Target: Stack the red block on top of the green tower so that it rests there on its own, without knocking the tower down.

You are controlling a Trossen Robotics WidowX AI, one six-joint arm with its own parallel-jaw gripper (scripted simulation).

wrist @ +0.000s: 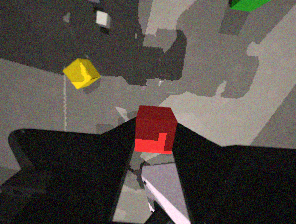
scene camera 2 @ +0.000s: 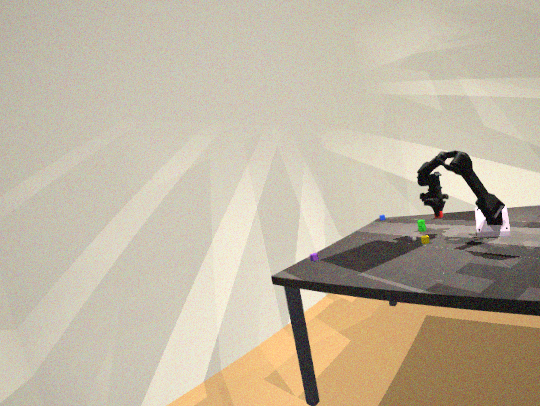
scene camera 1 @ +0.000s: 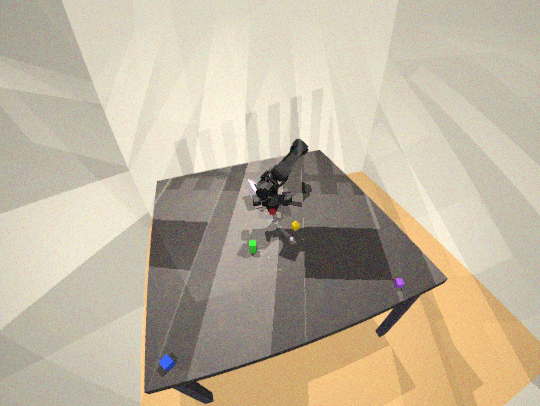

Note:
My gripper carries a red block. I also see a yellow block.

